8 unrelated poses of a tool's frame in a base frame.
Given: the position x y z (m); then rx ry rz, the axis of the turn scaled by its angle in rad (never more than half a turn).
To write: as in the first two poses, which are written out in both.
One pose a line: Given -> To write
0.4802 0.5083 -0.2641 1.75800 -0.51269 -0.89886 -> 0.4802 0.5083 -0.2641 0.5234 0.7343 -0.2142 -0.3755
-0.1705 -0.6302 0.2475 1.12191 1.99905 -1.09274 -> -0.1705 -0.6302 0.2475 0.2965 0.4219 0.7518 -0.4109
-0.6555 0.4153 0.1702 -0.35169 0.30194 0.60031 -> -0.6555 0.4153 0.1702 0.9290 -0.1717 0.1474 0.2930
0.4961 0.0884 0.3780 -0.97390 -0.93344 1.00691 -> 0.4961 0.0884 0.3780 0.6662 -0.4315 -0.4135 0.4461
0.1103 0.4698 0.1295 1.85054 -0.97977 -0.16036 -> 0.1103 0.4698 0.1295 0.4976 0.7644 -0.4047 -0.0662
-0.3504 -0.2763 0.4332 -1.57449 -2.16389 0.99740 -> -0.3504 -0.2763 0.4332 0.1424 -0.5457 -0.7500 0.3457
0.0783 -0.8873 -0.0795 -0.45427 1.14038 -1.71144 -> 0.0783 -0.8873 -0.0795 0.4949 -0.1874 0.4705 -0.7061
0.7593 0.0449 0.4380 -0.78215 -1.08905 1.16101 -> 0.7593 0.0449 0.4380 0.6319 -0.3418 -0.4759 0.5074
